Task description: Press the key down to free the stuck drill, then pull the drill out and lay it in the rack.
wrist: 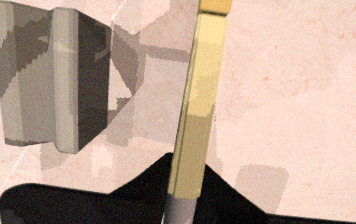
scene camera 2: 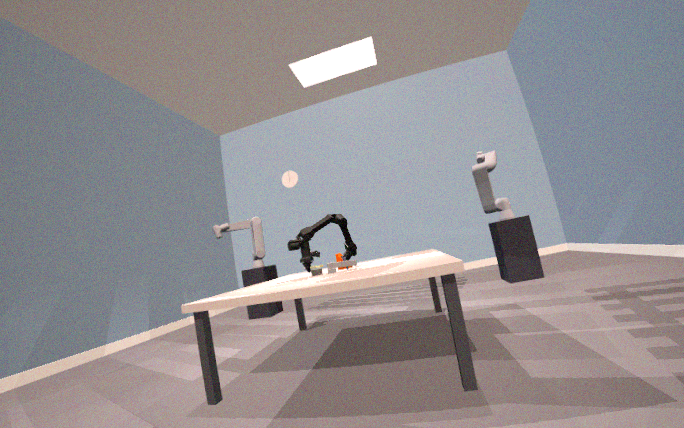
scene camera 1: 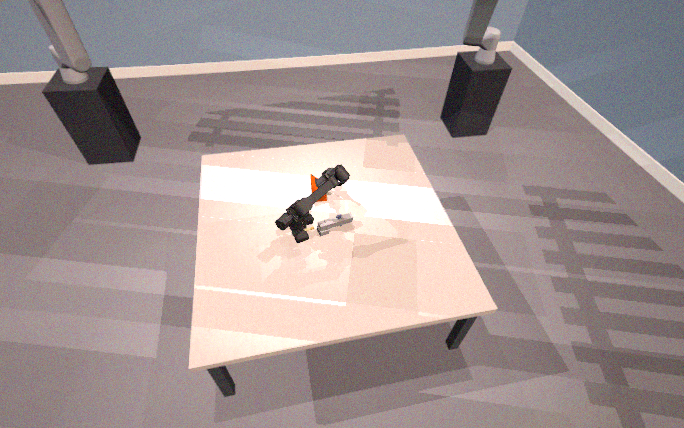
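Note:
A drill is held in the gripper, and the scene has a grey rack as well.

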